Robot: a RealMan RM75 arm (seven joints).
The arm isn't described. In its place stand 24 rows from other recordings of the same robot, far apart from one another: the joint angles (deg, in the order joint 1, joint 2, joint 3, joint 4, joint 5, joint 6, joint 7), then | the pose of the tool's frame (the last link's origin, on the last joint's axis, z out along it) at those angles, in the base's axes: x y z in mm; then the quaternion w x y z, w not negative.
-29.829, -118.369, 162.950, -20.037, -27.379, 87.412, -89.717 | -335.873, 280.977, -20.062, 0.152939, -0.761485, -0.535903, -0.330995
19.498, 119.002, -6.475, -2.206, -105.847, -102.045, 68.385 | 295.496, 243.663, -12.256, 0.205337, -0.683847, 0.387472, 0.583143
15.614, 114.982, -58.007, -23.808, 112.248, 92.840, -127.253 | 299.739, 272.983, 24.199, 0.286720, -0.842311, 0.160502, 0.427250
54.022, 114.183, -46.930, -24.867, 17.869, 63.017, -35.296 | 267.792, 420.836, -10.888, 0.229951, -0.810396, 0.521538, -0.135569
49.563, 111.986, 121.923, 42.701, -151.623, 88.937, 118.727 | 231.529, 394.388, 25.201, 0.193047, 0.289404, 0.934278, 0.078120
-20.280, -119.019, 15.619, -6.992, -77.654, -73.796, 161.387 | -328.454, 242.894, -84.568, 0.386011, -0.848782, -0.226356, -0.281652
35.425, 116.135, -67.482, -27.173, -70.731, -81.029, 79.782 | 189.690, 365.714, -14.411, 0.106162, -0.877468, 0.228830, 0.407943
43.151, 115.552, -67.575, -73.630, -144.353, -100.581, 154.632 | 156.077, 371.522, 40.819, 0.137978, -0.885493, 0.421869, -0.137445
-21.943, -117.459, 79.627, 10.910, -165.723, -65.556, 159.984 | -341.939, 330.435, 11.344, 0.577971, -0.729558, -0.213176, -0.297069
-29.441, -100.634, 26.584, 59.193, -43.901, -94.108, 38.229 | -322.747, 345.333, 218.337, 0.300155, -0.733650, -0.596841, -0.124281
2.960, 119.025, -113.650, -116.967, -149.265, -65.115, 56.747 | 104.944, 246.525, -28.656, 0.174182, -0.755781, -0.603786, -0.184114
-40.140, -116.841, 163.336, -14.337, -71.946, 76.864, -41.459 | -282.505, 398.558, 63.370, 0.524355, -0.716008, -0.190744, -0.419526
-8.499, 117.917, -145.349, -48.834, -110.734, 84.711, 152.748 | 310.554, 180.971, -9.369, 0.773184, -0.519054, 0.241423, 0.272918
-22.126, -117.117, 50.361, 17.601, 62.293, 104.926, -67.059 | -258.834, 284.800, 37.873, 0.202789, -0.750276, -0.209489, -0.593361
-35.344, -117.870, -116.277, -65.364, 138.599, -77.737, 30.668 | -209.323, 390.985, 23.700, 0.213159, -0.854532, -0.473636, -0.002775
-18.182, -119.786, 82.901, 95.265, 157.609, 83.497, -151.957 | -215.267, 325.848, 36.743, 0.308398, -0.869855, -0.346977, 0.166881
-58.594, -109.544, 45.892, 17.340, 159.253, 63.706, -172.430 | -255.369, 432.992, 2.383, 0.236225, -0.655821, -0.713467, 0.071148
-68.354, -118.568, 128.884, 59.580, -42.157, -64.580, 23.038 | -38.583, 340.286, -149.479, 0.137740, -0.949299, 0.068139, 0.274257
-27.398, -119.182, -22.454, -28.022, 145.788, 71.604, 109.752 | -185.564, 270.692, -120.089, 0.520321, -0.496339, 0.694274, 0.029944
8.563, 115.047, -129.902, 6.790, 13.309, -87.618, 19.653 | 400.337, 169.814, -8.625, 0.462727, -0.826049, 0.223393, 0.231563
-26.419, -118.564, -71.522, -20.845, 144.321, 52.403, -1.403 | -304.592, 378.851, 2.589, 0.643135, -0.664708, -0.247346, -0.288722
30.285, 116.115, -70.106, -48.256, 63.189, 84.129, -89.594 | 241.266, 327.024, -29.121, 0.024464, -0.989130, 0.138111, 0.044155
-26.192, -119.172, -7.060, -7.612, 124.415, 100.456, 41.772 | -239.538, 261.231, -45.258, 0.549566, -0.710129, 0.344492, -0.273897
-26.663, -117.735, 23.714, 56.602, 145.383, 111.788, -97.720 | -313.457, 266.780, 68.293, 0.052365, -0.920403, -0.379020, -0.080373
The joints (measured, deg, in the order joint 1, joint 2, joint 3, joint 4, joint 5, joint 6, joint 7), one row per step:
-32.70 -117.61 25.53 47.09 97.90 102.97 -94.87
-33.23 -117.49 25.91 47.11 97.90 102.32 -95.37
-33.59 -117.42 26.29 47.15 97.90 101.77 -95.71
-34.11 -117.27 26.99 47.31 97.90 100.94 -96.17
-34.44 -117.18 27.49 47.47 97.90 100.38 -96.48
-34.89 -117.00 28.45 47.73 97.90 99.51 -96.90
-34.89 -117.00 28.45 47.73 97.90 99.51 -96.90
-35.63 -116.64 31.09 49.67 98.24 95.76 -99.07
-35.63 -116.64 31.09 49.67 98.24 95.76 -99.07
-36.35 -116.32 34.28 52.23 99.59 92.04 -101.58
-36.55 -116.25 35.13 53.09 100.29 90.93 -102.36
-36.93 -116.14 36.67 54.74 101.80 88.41 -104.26
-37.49 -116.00 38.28 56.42 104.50 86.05 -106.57
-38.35 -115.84 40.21 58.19 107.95 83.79 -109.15
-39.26 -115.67 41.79 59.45 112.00 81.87 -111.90
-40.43 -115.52 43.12 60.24 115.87 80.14 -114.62
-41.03 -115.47 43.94 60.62 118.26 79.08 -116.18
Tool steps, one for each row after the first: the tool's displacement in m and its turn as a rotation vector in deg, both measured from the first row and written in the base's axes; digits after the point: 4 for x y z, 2 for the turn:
0.0029 0.0035 0.0000 -0.20 0.16 0.10
0.0050 0.0061 -0.0002 -0.34 0.35 0.18
0.0084 0.0100 -0.0004 -0.52 0.82 0.21
0.0107 0.0126 -0.0005 -0.62 1.18 0.21
0.0141 0.0162 -0.0009 -0.82 1.89 0.16
0.0141 0.0162 -0.0009 -0.82 1.89 0.16
0.0210 0.0276 0.0007 -0.53 4.36 1.69
0.0210 0.0276 0.0007 -0.53 4.36 1.69
0.0291 0.0383 0.0007 -0.56 7.95 3.04
0.0311 0.0413 0.0007 -0.48 9.20 3.54
0.0344 0.0479 0.0010 -0.19 11.44 5.10
0.0372 0.0545 -0.0001 -0.37 14.54 6.88
0.0415 0.0615 -0.0023 -0.65 18.35 8.46
0.0433 0.0679 -0.0051 -1.14 22.18 10.50
0.0460 0.0746 -0.0076 -1.50 25.49 12.44
0.0466 0.0783 -0.0094 -1.62 27.51 13.71

